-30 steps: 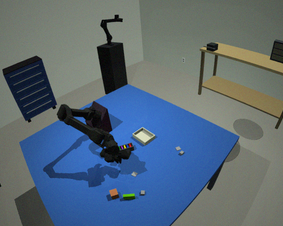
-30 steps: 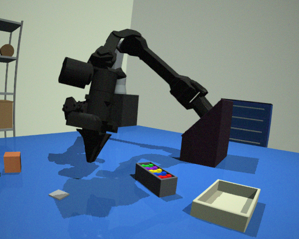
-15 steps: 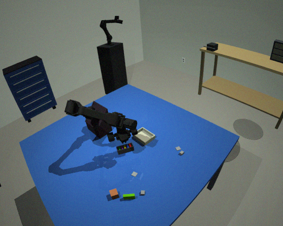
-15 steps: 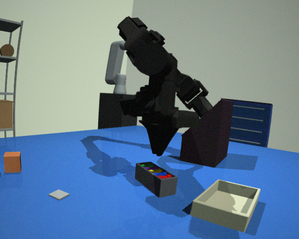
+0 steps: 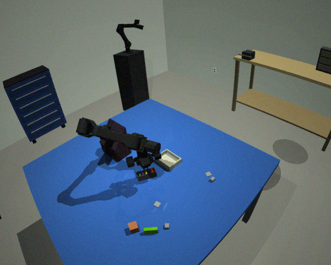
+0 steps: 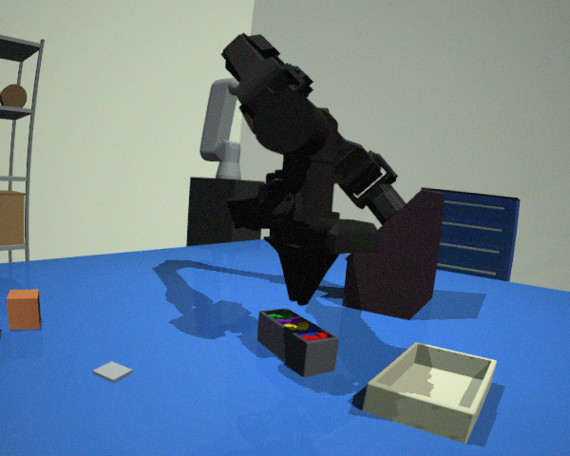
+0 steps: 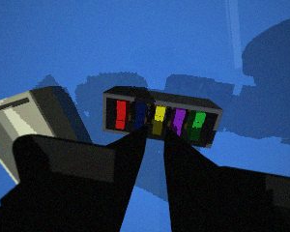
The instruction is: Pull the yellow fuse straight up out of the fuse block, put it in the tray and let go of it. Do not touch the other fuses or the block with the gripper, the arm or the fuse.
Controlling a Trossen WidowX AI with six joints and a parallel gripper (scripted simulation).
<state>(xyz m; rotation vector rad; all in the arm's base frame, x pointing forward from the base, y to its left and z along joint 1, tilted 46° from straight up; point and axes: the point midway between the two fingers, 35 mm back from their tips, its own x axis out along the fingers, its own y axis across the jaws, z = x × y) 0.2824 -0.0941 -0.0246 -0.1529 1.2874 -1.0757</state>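
Right now my gripper tip is 4 cm above the yellow fuse. Also, from my gripper tip: purple fuse (1 cm behind, 2 cm to the right, 4 cm below); red fuse (2 cm ahead, 3 cm to the left, 4 cm below); blue fuse (1 cm ahead, 2 cm to the left, 4 cm below).
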